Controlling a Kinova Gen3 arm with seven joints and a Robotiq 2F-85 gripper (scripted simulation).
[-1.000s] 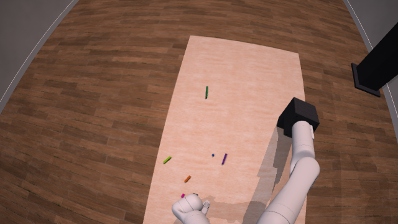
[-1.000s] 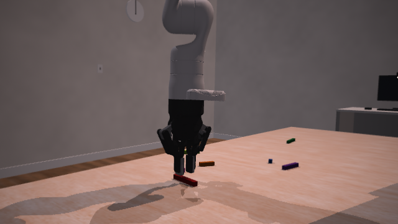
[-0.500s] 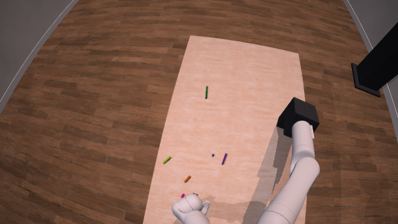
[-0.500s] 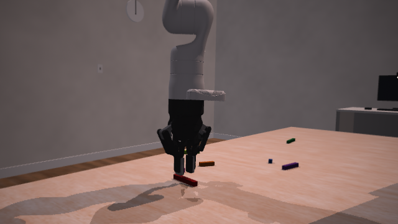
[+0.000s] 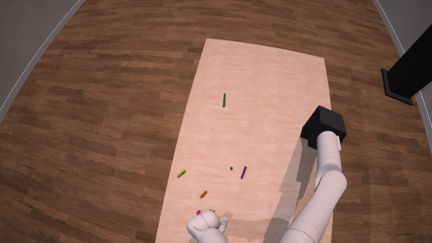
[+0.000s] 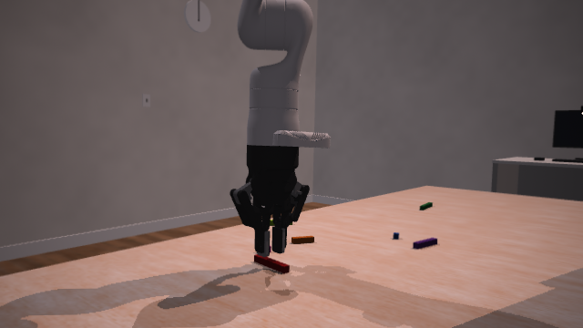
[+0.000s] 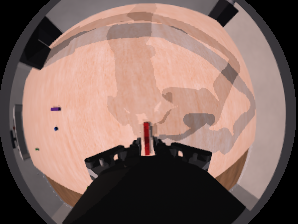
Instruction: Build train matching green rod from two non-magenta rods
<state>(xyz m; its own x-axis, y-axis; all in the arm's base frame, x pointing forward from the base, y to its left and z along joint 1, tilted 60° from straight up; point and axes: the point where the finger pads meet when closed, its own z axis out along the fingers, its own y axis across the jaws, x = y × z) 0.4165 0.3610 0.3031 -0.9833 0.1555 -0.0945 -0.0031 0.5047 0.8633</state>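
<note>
Right now the red rod is 30 mm below my hand. Round my hand: lime rod (200 mm ahead, 190 mm to the right, 30 mm below); then orange rod (130 mm to the right, 70 mm ahead, 30 mm below); then magenta rod (60 mm ahead, 40 mm to the right, 30 mm below).
</note>
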